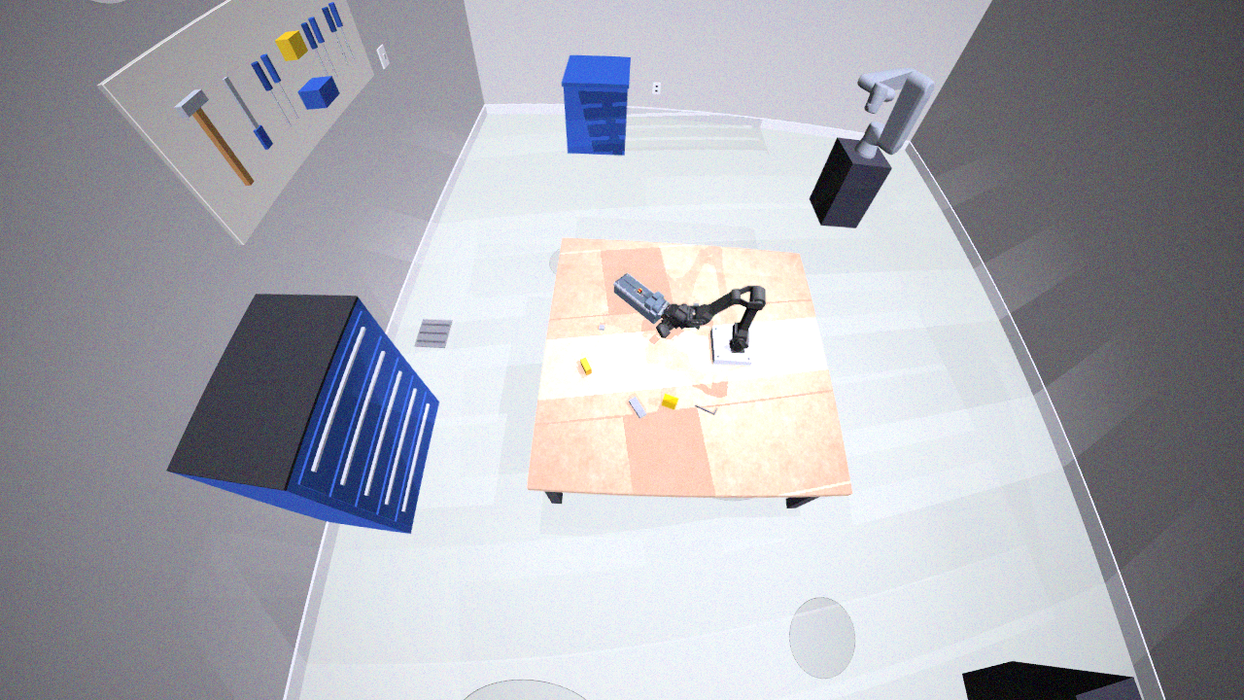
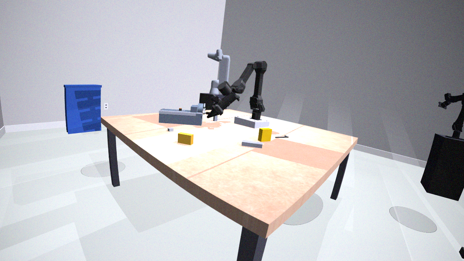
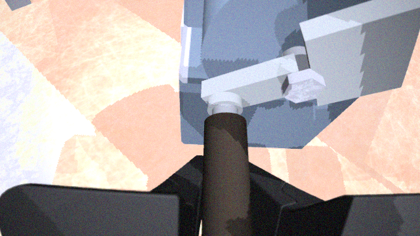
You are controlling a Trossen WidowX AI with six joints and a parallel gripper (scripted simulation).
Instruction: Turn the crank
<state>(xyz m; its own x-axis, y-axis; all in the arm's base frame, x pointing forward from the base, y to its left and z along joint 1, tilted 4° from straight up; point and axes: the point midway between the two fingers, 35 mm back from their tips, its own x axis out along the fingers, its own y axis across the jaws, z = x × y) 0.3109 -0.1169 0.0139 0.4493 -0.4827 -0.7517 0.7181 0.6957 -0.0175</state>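
Now: gripper tip 30 mm below the crank, 10 mm to the left of it and 10 mm past it. The rest, counted from my gripper tip: red pointer (140 mm to the right, 100 mm ahead, 30 mm above); grey cube (270 mm ahead, 40 mm below, 10 mm to the left); dark brown handle (30 mm above, 10 mm to the left, 10 mm behind).
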